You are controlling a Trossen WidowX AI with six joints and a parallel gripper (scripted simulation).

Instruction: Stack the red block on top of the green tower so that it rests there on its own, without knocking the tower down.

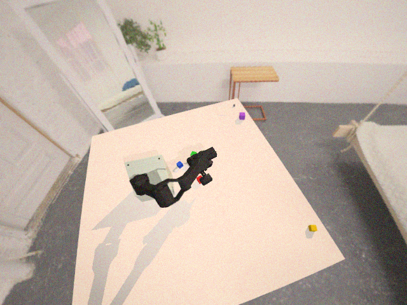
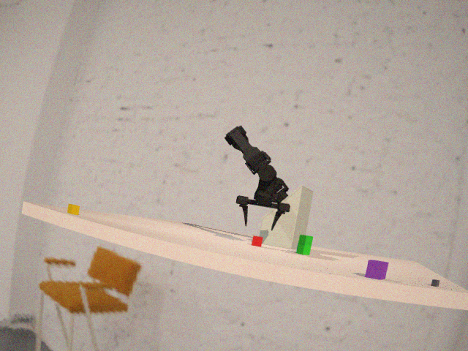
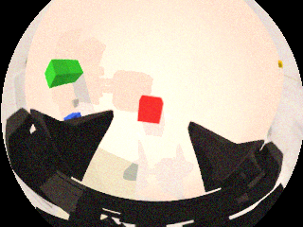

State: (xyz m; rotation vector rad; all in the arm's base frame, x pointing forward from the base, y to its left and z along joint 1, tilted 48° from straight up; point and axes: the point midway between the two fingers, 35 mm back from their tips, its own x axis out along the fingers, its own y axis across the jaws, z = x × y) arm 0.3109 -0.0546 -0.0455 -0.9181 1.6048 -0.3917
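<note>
Now: gripper tip 5 cm above the red block. Round my gripper tip: yellow block 51 cm ahead, 41 cm to the right, 5 cm below; then purple block 43 cm ahead, 47 cm to the left, 4 cm below; then small blue block 12 cm behind, 14 cm to the left, 5 cm below.
</note>
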